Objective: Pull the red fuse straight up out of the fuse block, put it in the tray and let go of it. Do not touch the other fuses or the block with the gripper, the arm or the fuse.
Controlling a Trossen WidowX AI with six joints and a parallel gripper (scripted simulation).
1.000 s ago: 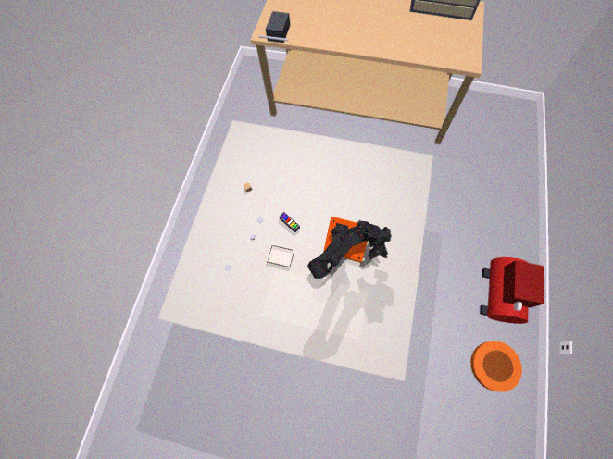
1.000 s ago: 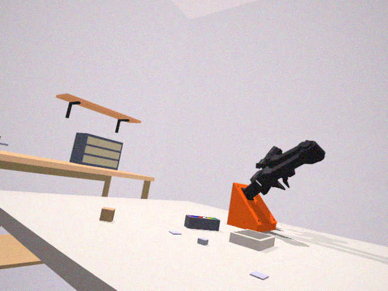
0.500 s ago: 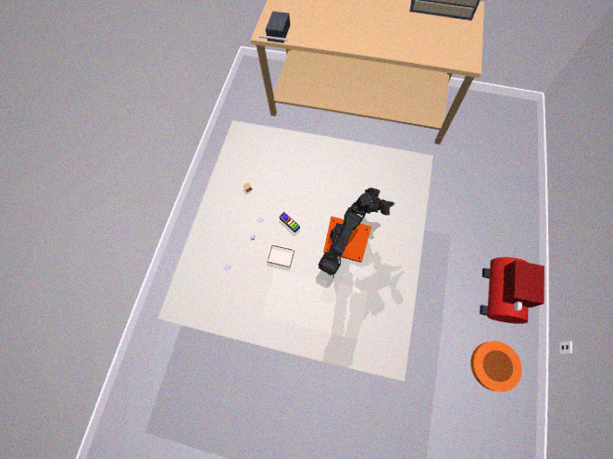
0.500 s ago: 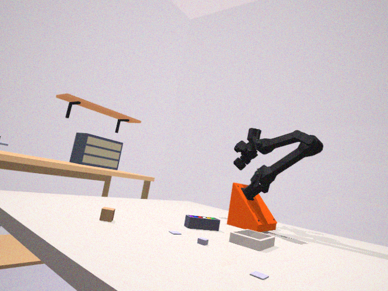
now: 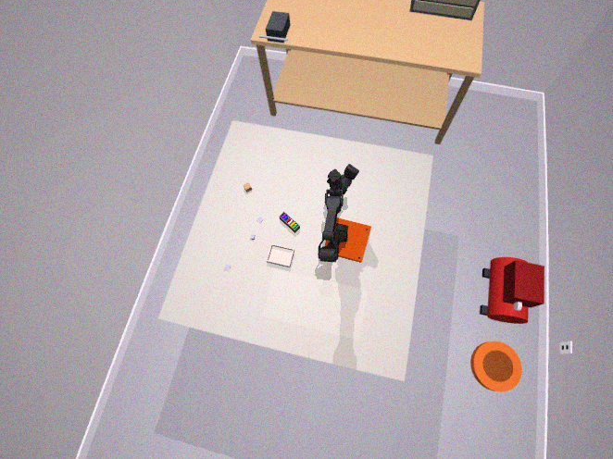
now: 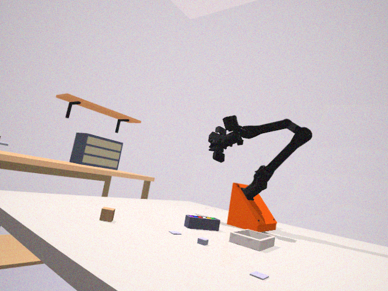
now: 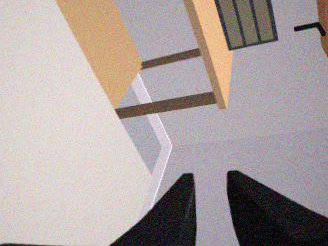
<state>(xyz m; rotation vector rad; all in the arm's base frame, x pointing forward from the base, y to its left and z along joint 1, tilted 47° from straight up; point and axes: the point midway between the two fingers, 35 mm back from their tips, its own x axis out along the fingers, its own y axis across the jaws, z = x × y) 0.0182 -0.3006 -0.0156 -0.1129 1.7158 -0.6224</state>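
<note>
Now: gripper tip 44 cm to the right of the white tray, 34 cm above it and 28 cm short of it. The rest, counted from my gripper tip: small wooden cube 60 cm ahead, 32 cm below, 9 cm to the left.
</note>
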